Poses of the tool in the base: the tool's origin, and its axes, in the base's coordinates. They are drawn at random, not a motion.
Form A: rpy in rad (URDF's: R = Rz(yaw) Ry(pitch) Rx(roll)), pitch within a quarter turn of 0, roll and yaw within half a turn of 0; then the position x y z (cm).
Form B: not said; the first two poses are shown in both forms.
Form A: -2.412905 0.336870 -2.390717 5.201 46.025 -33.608
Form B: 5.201 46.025 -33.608 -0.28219 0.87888 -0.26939 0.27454
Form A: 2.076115 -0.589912 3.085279 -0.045 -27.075 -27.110
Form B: -0.045 -27.075 -27.110 -0.17079 -0.81974 -0.49282 0.23663
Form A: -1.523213 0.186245 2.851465 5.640 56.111 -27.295
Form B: 5.640 56.111 -27.295 -0.16591 -0.67015 0.72230 0.04067
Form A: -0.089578 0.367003 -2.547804 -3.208 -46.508 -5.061
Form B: -3.208 -46.508 -5.061 0.16144 0.09543 -0.93686 0.29516
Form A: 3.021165 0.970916 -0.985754 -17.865 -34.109 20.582
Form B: -17.865 -34.109 20.582 -0.79106 0.39300 0.43551 0.17349
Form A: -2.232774 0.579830 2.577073 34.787 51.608 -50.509
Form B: 34.787 51.608 -50.509 0.36033 0.79200 -0.47551 0.12954
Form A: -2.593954 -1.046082 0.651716 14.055 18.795 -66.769
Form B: 14.055 18.795 -66.769 -0.74690 -0.39496 -0.38061 0.37588
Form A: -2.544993 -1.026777 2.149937 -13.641 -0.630 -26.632
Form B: -13.641 -0.630 -26.632 -0.26917 -0.80102 0.00184 0.53471
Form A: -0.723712 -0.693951 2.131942 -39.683 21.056 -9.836
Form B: -39.683 21.056 -9.836 0.11735 -0.44520 0.71157 0.53074
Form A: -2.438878 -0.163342 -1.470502 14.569 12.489 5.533
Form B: 14.569 12.489 5.533 -0.71286 0.60687 -0.28690 0.20303
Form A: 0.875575 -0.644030 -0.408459 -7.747 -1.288 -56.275
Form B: -7.747 -1.288 -56.275 0.33566 -0.36224 -0.04287 0.86849
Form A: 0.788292 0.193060 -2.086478 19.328 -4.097 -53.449
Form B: 19.328 -4.097 -53.449 0.26932 -0.28546 -0.81271 0.43068
